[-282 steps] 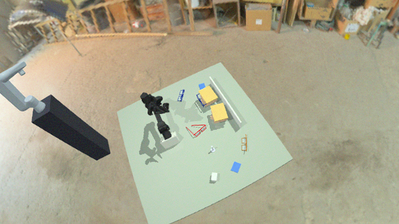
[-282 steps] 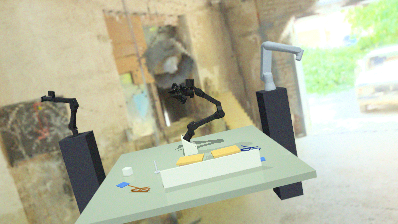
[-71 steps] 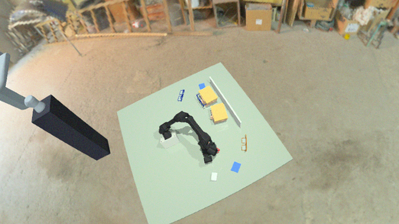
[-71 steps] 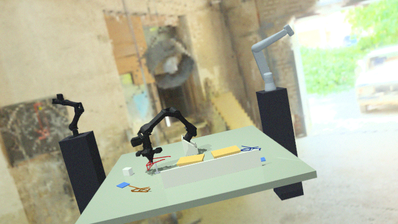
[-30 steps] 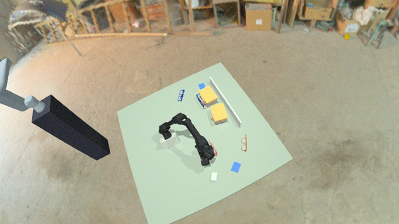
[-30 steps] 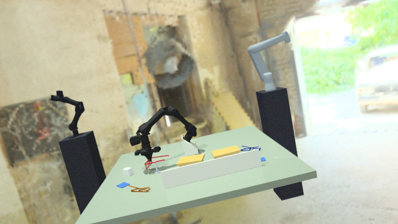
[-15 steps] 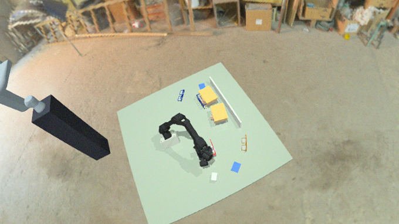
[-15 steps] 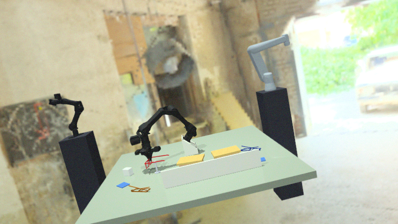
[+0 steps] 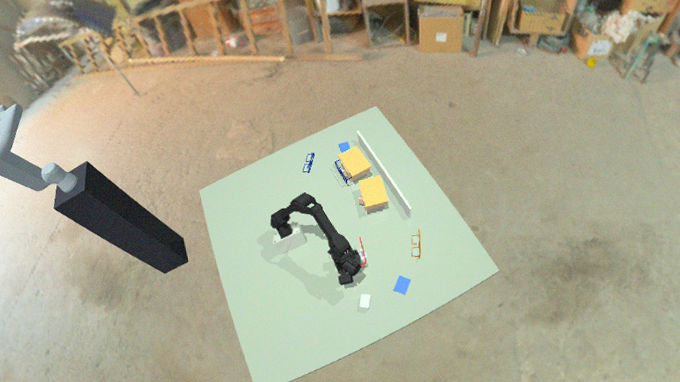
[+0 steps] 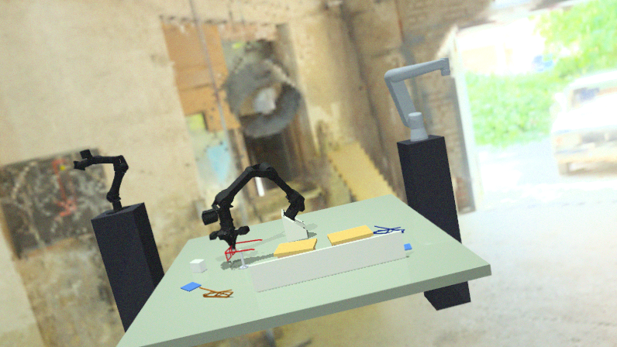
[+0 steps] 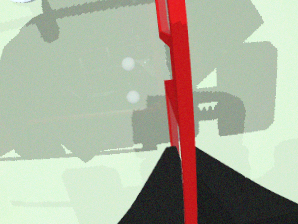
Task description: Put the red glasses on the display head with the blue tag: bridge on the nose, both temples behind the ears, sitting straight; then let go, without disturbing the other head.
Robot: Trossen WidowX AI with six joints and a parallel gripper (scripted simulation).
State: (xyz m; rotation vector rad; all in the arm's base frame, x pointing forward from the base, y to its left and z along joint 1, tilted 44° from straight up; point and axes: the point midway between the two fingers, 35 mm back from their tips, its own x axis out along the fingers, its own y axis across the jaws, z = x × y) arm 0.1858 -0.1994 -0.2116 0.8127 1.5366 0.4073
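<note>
The small white peg lies 11 cm ahead of my gripper tip, 4 cm to the left of it and 4 cm below it. Also, from my gripper tip: white cube: 18 cm to the right, 3 cm below, 1 cm ahead; display head: 52 cm to the left, 29 cm ahead; long white wall: 43 cm ahead, 41 cm to the left, 1 cm below.
</note>
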